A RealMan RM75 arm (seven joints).
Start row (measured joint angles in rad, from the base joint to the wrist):
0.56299, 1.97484, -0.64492, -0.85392, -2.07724, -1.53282, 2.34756
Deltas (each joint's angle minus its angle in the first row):
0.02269, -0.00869, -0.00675, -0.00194, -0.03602, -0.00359, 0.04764
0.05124, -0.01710, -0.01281, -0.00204, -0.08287, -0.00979, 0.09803
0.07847, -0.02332, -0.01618, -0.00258, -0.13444, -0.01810, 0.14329
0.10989, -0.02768, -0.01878, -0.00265, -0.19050, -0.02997, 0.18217
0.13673, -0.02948, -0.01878, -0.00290, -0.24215, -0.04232, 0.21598
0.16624, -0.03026, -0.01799, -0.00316, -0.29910, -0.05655, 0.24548
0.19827, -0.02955, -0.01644, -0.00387, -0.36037, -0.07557, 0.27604
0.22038, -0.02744, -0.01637, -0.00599, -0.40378, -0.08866, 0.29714
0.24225, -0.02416, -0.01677, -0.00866, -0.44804, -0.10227, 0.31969
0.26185, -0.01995, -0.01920, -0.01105, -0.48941, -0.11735, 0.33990
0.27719, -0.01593, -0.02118, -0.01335, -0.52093, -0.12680, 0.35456
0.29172, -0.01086, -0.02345, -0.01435, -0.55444, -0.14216, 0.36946
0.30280, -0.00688, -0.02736, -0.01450, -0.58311, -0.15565, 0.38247
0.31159, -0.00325, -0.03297, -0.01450, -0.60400, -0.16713, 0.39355
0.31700, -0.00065, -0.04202, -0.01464, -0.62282, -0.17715, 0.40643
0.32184, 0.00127, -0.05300, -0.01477, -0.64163, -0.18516, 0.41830
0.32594, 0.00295, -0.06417, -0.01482, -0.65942, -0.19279, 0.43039
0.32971, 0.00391, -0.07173, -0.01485, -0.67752, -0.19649, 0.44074
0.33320, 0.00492, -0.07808, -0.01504, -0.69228, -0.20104, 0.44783
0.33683, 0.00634, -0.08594, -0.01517, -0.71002, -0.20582, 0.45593
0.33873, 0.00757, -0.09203, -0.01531, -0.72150, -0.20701, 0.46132
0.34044, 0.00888, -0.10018, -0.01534, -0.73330, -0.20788, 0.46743
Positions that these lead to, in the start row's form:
0.58568, 1.96615, -0.65167, -0.85586, -2.11326, -1.53641, 2.39520
0.61423, 1.95774, -0.65773, -0.85596, -2.16011, -1.54261, 2.44559
0.64146, 1.95152, -0.66110, -0.85650, -2.21168, -1.55092, 2.49085
0.67288, 1.94716, -0.66370, -0.85657, -2.26774, -1.56279, 2.52973
0.69972, 1.94536, -0.66370, -0.85682, -2.31939, -1.57514, 2.56354
0.72923, 1.94458, -0.66291, -0.85708, -2.37634, -1.58937, 2.59304
0.76126, 1.94529, -0.66136, -0.85779, -2.43761, -1.60839, 2.62360
0.78337, 1.94740, -0.66129, -0.85991, -2.48102, -1.62148, 2.64470
0.80524, 1.95068, -0.66169, -0.86258, -2.52528, -1.63509, 2.66725
0.82484, 1.95489, -0.66412, -0.86497, -2.56665, -1.65017, 2.68746
0.84018, 1.95891, -0.66610, -0.86727, -2.59817, -1.65962, 2.70212
0.85471, 1.96398, -0.66837, -0.86827, -2.63168, -1.67498, 2.71702
0.86579, 1.96796, -0.67228, -0.86842, -2.66035, -1.68847, 2.73003
0.87458, 1.97159, -0.67789, -0.86842, -2.68124, -1.69995, 2.74111
0.87999, 1.97419, -0.68694, -0.86856, -2.70006, -1.70997, 2.75399
0.88483, 1.97611, -0.69792, -0.86869, -2.71887, -1.71798, 2.76586
0.88893, 1.97779, -0.70909, -0.86874, -2.73666, -1.72561, 2.77795
0.89270, 1.97875, -0.71665, -0.86877, -2.75476, -1.72931, 2.78830
0.89619, 1.97976, -0.72300, -0.86896, -2.76952, -1.73386, 2.79539
0.89982, 1.98118, -0.73086, -0.86909, -2.78726, -1.73864, 2.80349
0.90172, 1.98241, -0.73695, -0.86923, -2.79874, -1.73983, 2.80888
0.90343, 1.98372, -0.74510, -0.86926, -2.81054, -1.74070, 2.81499

